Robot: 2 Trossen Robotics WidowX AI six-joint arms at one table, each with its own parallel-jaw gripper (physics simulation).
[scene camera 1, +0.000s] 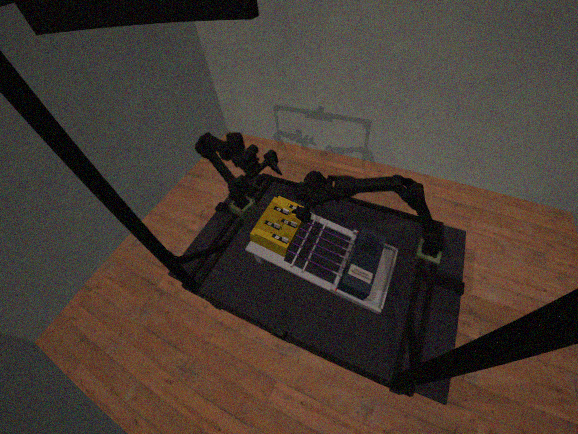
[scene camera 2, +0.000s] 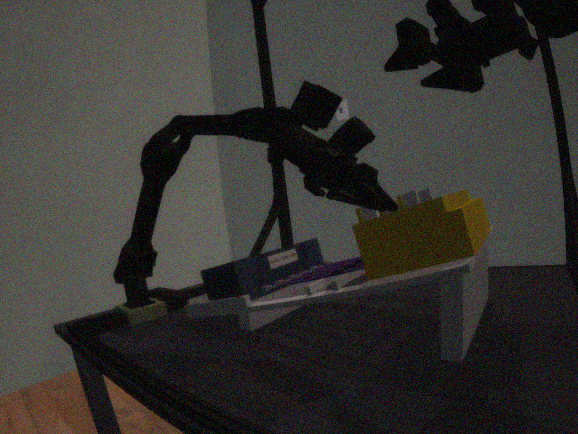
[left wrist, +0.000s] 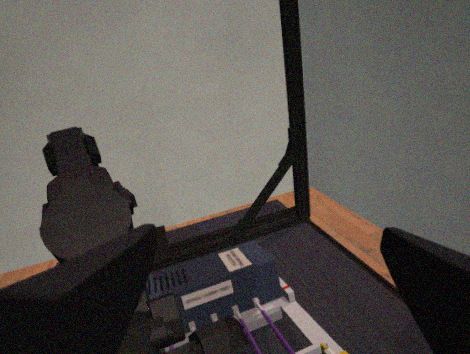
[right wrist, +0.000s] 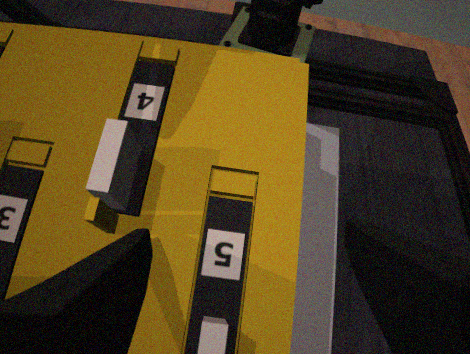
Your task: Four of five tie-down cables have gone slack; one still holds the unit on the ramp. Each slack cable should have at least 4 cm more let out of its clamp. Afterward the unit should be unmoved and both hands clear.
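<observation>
The blue unit [scene camera 1: 367,250] [scene camera 2: 310,252] [left wrist: 255,282] sits on the pale ramp [scene camera 1: 389,272] [scene camera 2: 350,291] [left wrist: 310,325]. Purple cables [scene camera 1: 325,254] [scene camera 2: 320,273] [left wrist: 274,327] run from it towards the yellow clamp block [scene camera 1: 270,241] [scene camera 2: 415,245] [right wrist: 250,100]. Their slack is too small to judge. My right gripper [scene camera 1: 302,216] [scene camera 2: 396,207] [right wrist: 248,236] is part-open and empty at the block's top, its fingers either side of clamp 5 [right wrist: 222,255]. Clamp 4 [right wrist: 107,155] and clamp 3 [right wrist: 12,220] lie left of it. My left gripper [scene camera 2: 404,76] [left wrist: 269,237] is wide open, empty and away from the block.
The dark table [scene camera 1: 250,295] [scene camera 2: 325,370] carries the ramp. Black frame posts [scene camera 1: 95,175] [scene camera 2: 557,125] [left wrist: 295,110] rise around it. A green arm mount [scene camera 1: 429,257] [scene camera 2: 141,311] stands beyond the unit; another mount [scene camera 1: 242,206] [right wrist: 232,34] stands near the clamp block. My right arm reaches over the ramp.
</observation>
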